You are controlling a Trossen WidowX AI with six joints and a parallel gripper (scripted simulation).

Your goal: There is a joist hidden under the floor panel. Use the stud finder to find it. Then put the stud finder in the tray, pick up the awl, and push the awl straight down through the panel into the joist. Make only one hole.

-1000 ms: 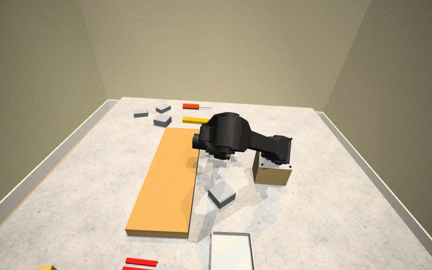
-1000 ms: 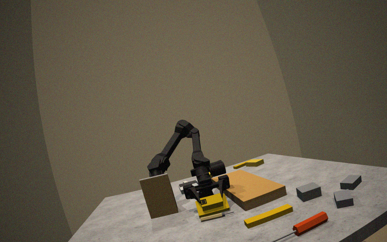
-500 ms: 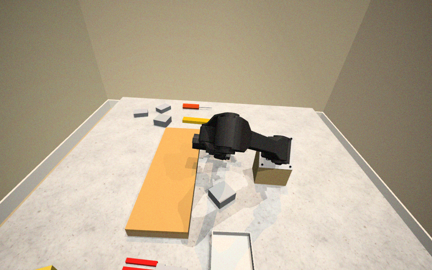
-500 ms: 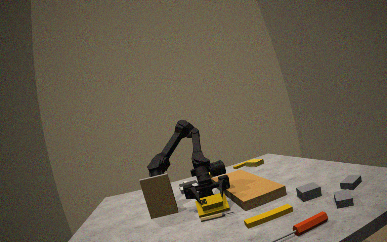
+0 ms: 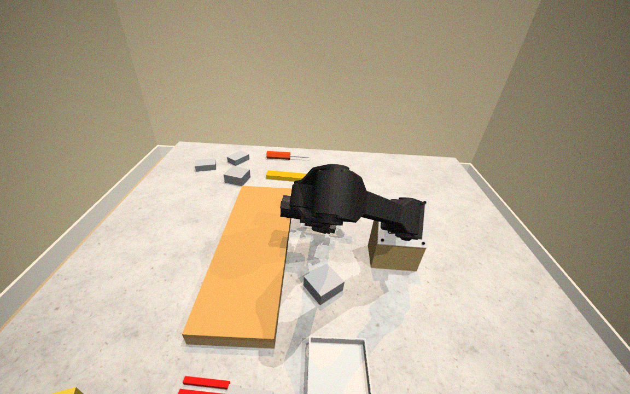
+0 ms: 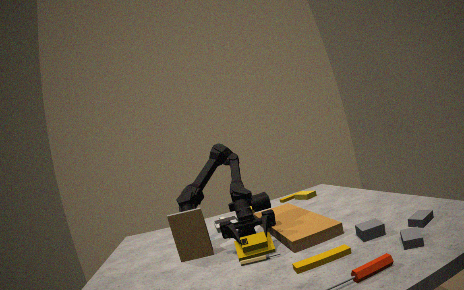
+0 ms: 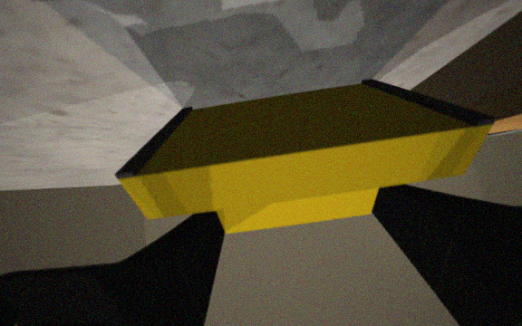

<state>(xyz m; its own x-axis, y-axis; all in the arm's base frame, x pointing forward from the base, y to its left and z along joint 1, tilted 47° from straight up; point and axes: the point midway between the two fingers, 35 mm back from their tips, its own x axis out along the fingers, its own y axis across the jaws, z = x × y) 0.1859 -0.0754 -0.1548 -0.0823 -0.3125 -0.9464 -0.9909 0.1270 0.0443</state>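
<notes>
The stud finder lies 1 cm below my gripper tip and 1 cm behind it. Also, from my gripper tip: square light (3 cm behind, 1 cm to the right); white tray (52 cm to the left, 5 cm below, 1 cm behind); wooden-handled awl (6 cm below, 4 cm to the right, 1 cm ahead).
</notes>
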